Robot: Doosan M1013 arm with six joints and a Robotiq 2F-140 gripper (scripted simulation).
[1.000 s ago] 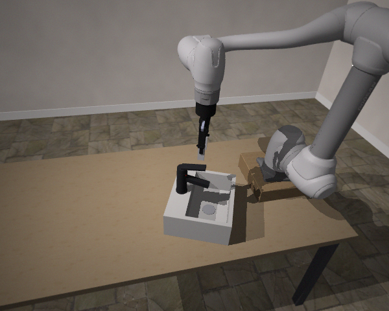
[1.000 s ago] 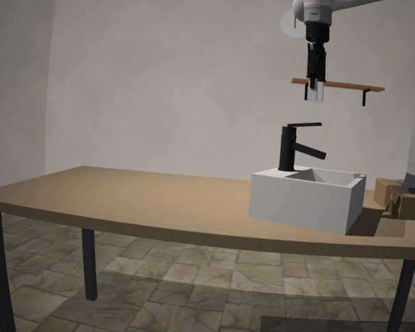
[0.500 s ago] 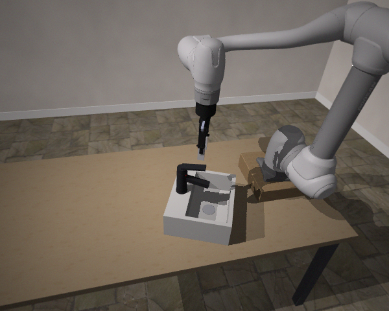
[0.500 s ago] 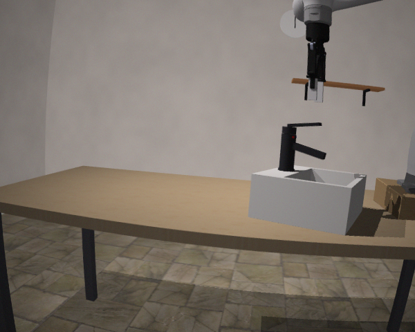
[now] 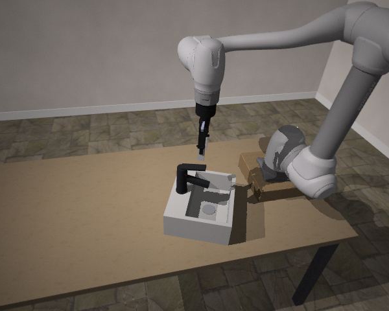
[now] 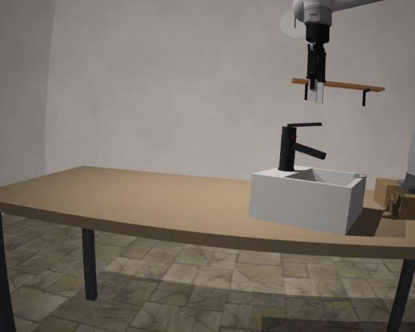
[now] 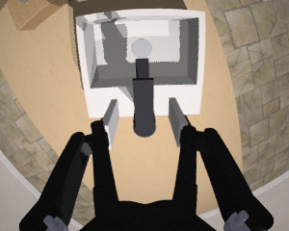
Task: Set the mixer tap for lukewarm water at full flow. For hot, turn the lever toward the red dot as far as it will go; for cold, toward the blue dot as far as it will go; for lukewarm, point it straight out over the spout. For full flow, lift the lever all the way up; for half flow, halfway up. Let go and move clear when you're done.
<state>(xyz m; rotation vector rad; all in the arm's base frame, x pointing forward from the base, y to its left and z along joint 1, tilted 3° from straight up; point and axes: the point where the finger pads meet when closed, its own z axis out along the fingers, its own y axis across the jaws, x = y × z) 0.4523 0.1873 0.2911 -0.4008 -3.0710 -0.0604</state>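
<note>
My gripper is now 100 mm above the lever, 30 mm short of it and 10 mm to the left of it. From my hand the other things lie so: white sink basin: 340 mm below, 40 mm behind, 10 mm to the left; then black mixer tap: 150 mm below, 50 mm ahead, 10 mm to the right.
</note>
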